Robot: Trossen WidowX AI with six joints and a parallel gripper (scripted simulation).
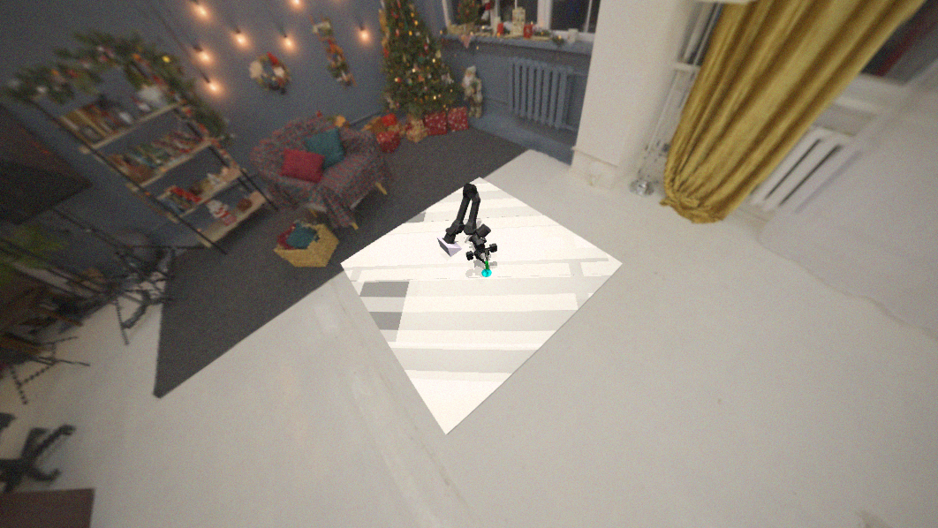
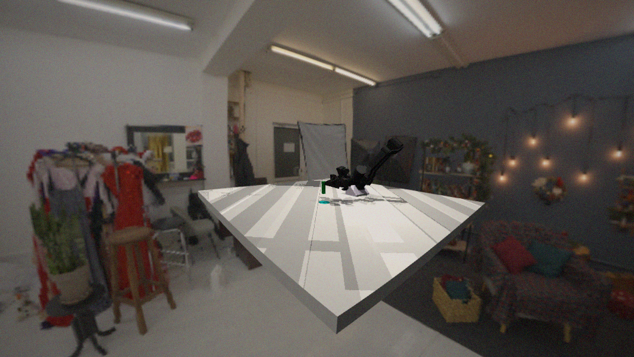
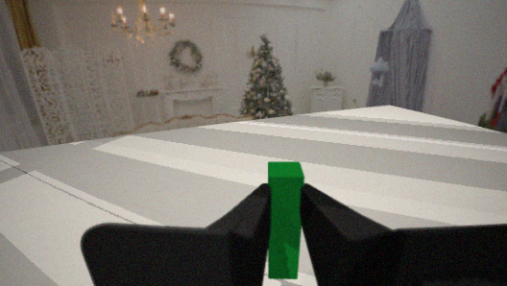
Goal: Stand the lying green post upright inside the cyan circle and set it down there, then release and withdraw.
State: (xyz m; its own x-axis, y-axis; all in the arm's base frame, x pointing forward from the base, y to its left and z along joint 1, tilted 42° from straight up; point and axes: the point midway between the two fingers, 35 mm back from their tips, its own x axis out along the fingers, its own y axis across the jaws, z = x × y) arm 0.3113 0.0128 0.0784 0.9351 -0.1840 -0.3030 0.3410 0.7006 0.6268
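My gripper tip is now 10 mm past the cyan circle and 100 mm above it. Also, from my gripper tip: green post 20 mm below.
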